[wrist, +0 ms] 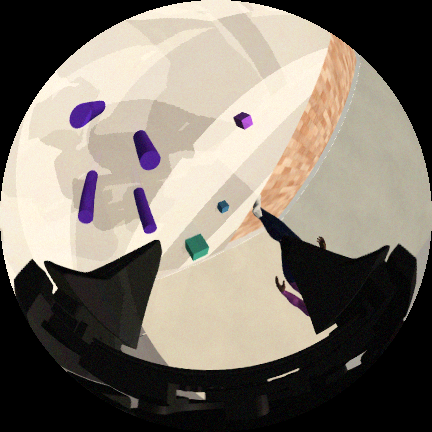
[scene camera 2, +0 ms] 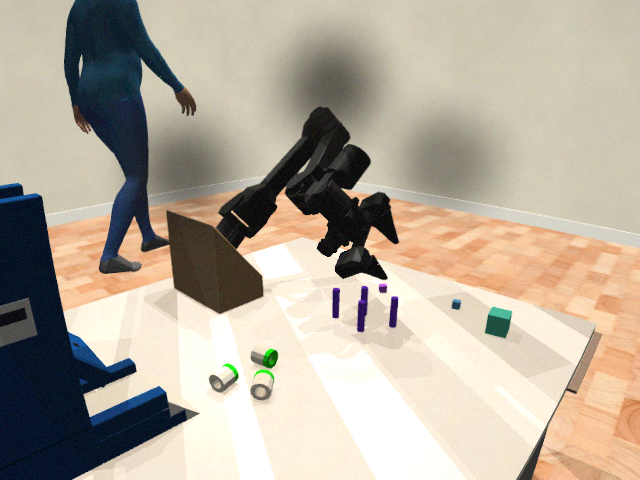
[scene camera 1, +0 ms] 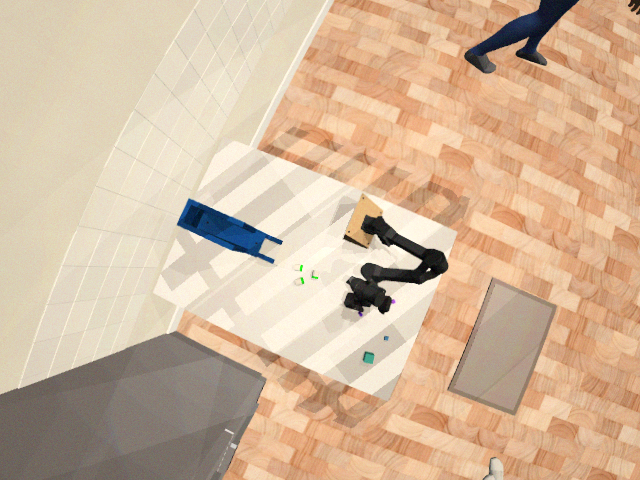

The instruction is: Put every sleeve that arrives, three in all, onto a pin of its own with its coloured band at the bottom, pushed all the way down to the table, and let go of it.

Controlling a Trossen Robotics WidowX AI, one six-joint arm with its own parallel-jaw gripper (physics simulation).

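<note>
Three pale sleeves with green bands lie on their sides on the table, close together. One sleeve point(scene camera 2: 223, 380) point(scene camera 1: 298, 267) has its band at the end away from the camera in scene camera 2, as has the sleeve point(scene camera 2: 262, 386) point(scene camera 1: 299, 281) beside it. The third sleeve point(scene camera 2: 262, 356) has its band towards the pins. Several bare purple pins stand upright, among them a pin point(scene camera 2: 336, 303), a pin point(scene camera 2: 393, 312) and a pin point(scene camera 2: 360, 316); the wrist view shows a near pin point(wrist: 147, 150). My gripper point(scene camera 2: 391, 259) point(wrist: 222, 244) is open and empty, above and behind the pins.
A blue chute point(scene camera 1: 227, 230) point(scene camera 2: 31, 361) points its two rails towards the sleeves. A teal block point(scene camera 1: 368, 357) point(scene camera 2: 498, 322) point(wrist: 197, 246), a small blue cube point(scene camera 2: 455, 304) point(wrist: 223, 206) and a small purple cube point(scene camera 2: 382, 287) point(wrist: 243, 120) lie beyond the pins. A person point(scene camera 2: 105, 77) stands behind the table.
</note>
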